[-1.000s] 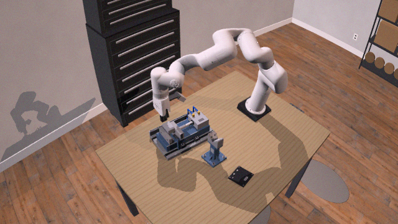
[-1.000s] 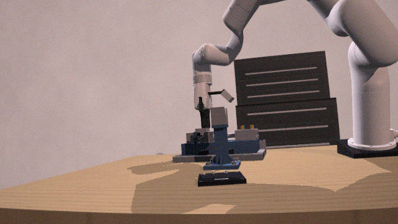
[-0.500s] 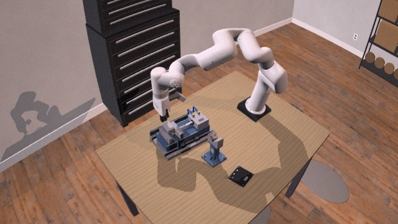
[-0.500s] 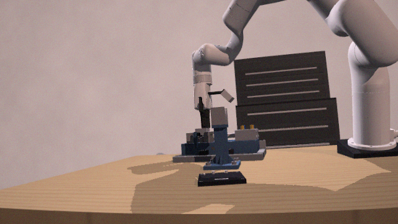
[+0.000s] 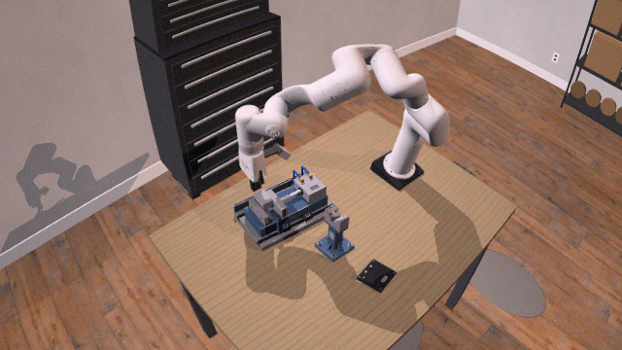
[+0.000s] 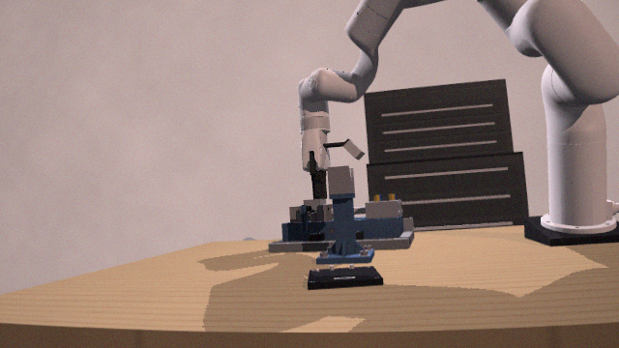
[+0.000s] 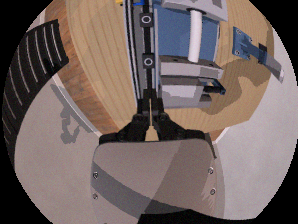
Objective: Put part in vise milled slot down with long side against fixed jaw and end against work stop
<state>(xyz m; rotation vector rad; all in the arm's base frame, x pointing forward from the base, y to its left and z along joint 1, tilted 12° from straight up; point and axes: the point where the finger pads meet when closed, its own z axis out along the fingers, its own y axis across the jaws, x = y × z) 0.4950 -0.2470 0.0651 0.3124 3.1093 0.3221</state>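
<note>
The part lies 5 cm to the left of my hand, 4 cm below it and 1 cm ahead of it. Round my hand: air cylinder: 15 cm behind, 10 cm to the left, 5 cm below; then white cylinder rod: 8 cm to the left, 7 cm behind, 5 cm below.
</note>
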